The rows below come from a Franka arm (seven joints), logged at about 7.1 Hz.
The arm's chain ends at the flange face. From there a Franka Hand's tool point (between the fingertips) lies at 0.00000 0.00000 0.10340 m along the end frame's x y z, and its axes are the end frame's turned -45 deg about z.
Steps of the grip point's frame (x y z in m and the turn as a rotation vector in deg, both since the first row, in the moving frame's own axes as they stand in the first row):
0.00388, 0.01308, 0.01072, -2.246, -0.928, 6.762
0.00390, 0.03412, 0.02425, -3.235, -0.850, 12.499
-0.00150, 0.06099, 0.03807, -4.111, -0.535, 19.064
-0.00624, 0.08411, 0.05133, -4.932, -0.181, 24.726
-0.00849, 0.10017, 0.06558, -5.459, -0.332, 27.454
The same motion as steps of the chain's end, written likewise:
0.01055, 0.00237, 0.01081, -2.244, 0.932, 6.762
0.02443, 0.01587, 0.02443, -2.889, 1.686, 12.499
0.03857, 0.03762, 0.03834, -3.285, 2.529, 19.064
0.05058, 0.05628, 0.05171, -3.615, 3.359, 24.726
0.06028, 0.06820, 0.06604, -4.095, 3.625, 27.454

